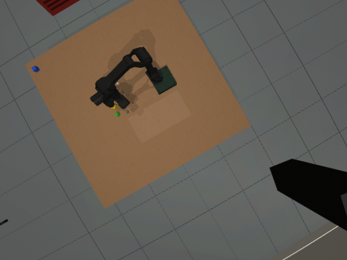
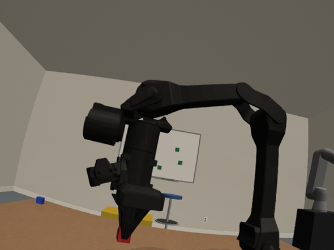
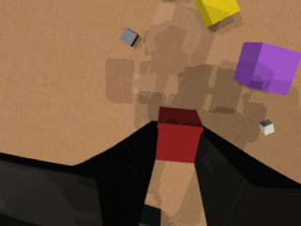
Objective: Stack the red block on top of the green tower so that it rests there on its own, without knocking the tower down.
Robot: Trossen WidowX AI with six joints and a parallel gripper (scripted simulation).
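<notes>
Now: gripper tip 13 cm above the yellow block and 10 cm short of it. Round my gripper tip: small grey piece (13 cm below, 7 cm to the left, 2 cm ahead); purple block (12 cm below, 8 cm to the right, 8 cm ahead); red block (right at my gripper tip).
</notes>
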